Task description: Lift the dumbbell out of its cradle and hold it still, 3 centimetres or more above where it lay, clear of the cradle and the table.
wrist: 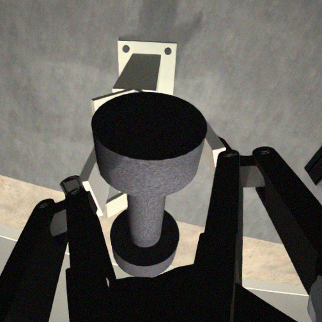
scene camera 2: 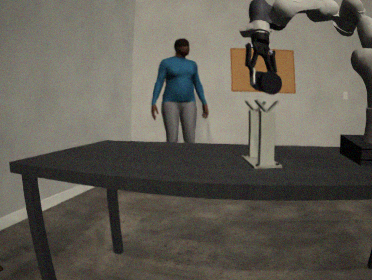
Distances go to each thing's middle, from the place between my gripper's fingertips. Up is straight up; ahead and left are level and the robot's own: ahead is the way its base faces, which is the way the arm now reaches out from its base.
Now: the dark dumbbell (wrist: 148, 144) 6 cm to the left of my hand and 1 cm above it. Also, from my hand: pale cradle (wrist: 143, 65) (17 cm below, 8 cm to the left, 2 cm ahead).
